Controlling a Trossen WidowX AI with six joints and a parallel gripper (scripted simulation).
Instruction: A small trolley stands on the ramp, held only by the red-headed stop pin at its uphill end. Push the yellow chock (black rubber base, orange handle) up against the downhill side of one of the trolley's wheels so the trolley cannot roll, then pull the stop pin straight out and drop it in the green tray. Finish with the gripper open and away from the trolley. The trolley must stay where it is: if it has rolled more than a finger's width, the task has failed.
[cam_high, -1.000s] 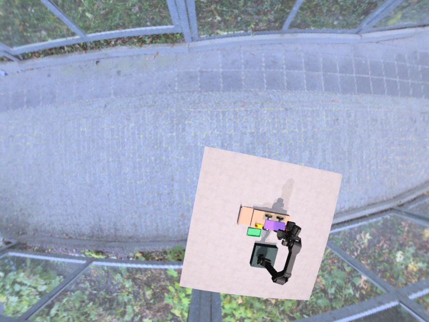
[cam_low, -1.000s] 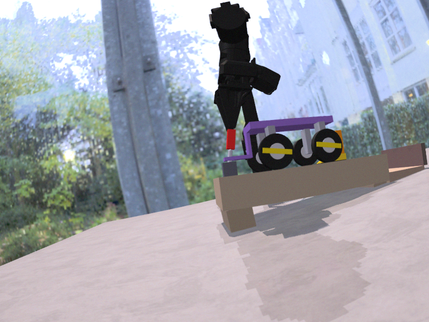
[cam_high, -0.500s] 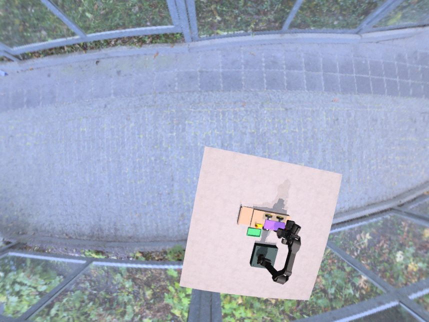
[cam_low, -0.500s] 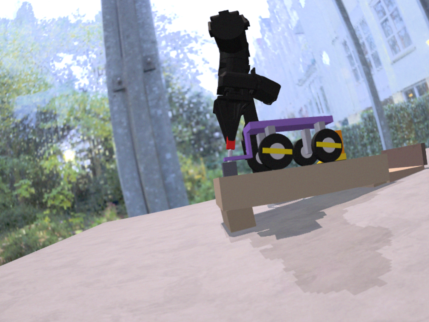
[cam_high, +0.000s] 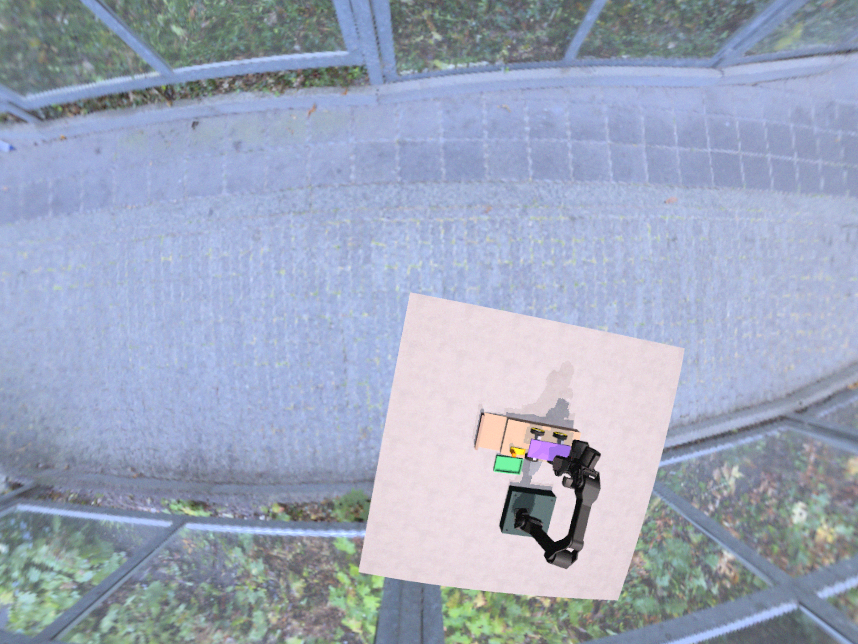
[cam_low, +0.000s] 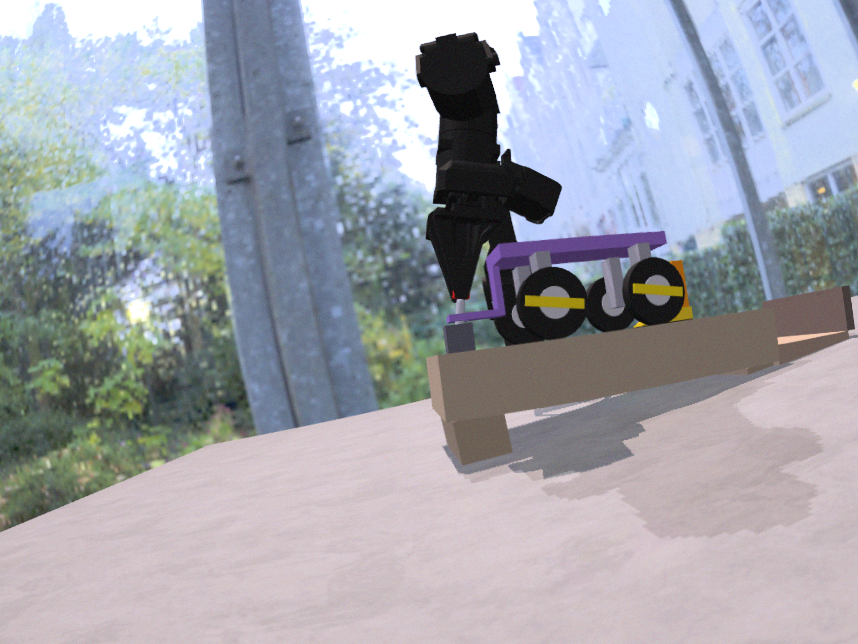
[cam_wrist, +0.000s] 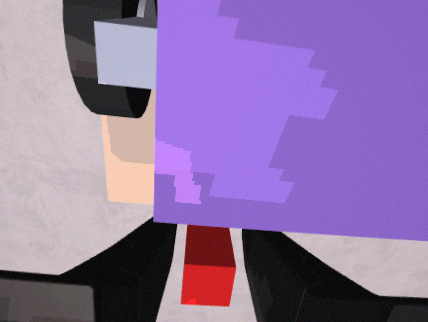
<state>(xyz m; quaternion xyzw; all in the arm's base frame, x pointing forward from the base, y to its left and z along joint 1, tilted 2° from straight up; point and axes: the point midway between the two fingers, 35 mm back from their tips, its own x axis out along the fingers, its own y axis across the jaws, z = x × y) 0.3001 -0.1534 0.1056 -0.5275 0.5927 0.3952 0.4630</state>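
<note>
My gripper tip is now 90 mm past the green tray, 230 mm to the right of it and 140 mm above it. Round my gripper tip: red-headed stop pin (right at my gripper tip); then ramp support foot (20 mm ahead, 20 mm to the right, 110 mm below); then purple trolley (30 mm ahead, 110 mm to the left, 20 mm below).
</note>
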